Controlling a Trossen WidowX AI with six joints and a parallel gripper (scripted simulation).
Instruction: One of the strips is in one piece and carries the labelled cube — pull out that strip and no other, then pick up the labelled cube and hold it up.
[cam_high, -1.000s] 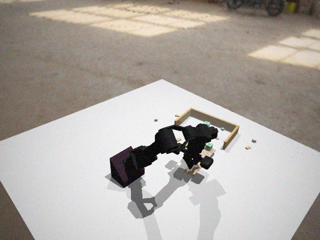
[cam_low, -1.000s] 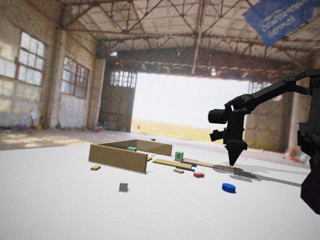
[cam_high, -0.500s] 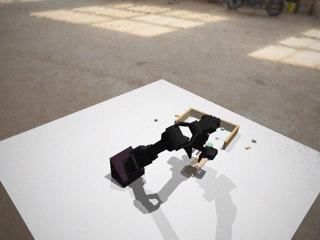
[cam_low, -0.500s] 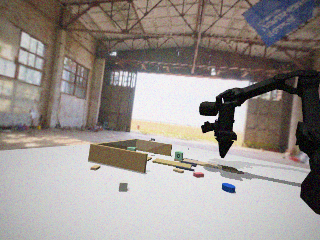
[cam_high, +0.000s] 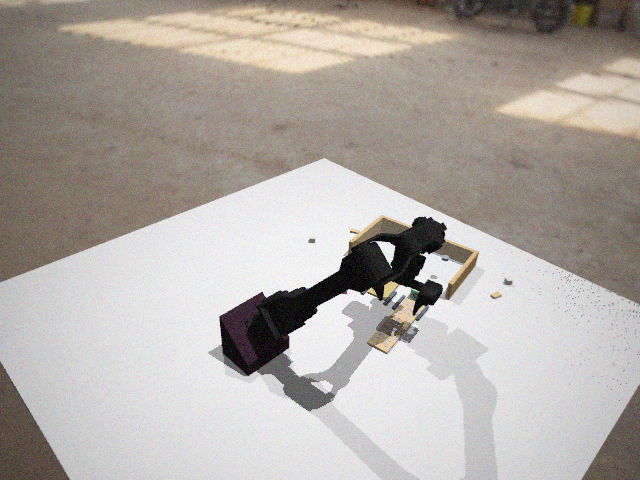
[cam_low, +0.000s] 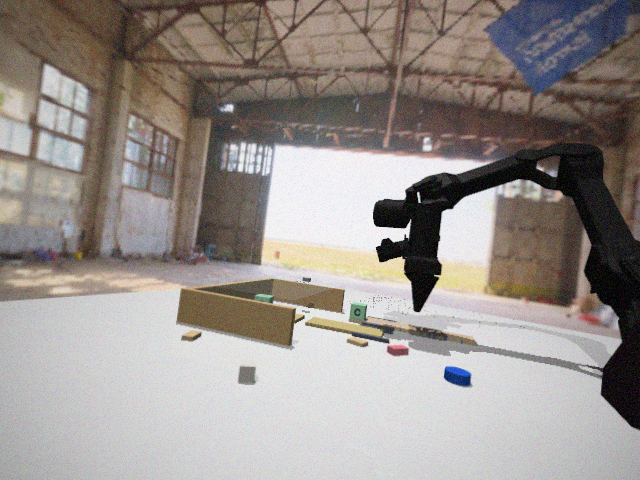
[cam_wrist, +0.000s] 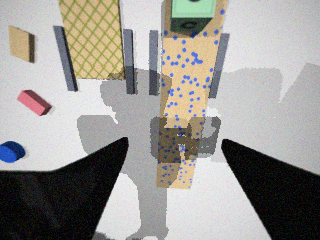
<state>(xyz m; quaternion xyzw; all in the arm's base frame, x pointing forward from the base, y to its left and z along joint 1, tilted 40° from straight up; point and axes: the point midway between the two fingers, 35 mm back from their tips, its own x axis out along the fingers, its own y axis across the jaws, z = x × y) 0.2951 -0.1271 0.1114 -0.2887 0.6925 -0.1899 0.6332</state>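
My gripper tip is 10 mm short of the strip, 10 mm to the left of it and 40 mm above it. From my gripper tip the other things lie so: grey disc (240 mm ahead, 10 mm to the left, 20 mm above); blue disc (80 mm behind, 220 mm to the left, 40 mm below).
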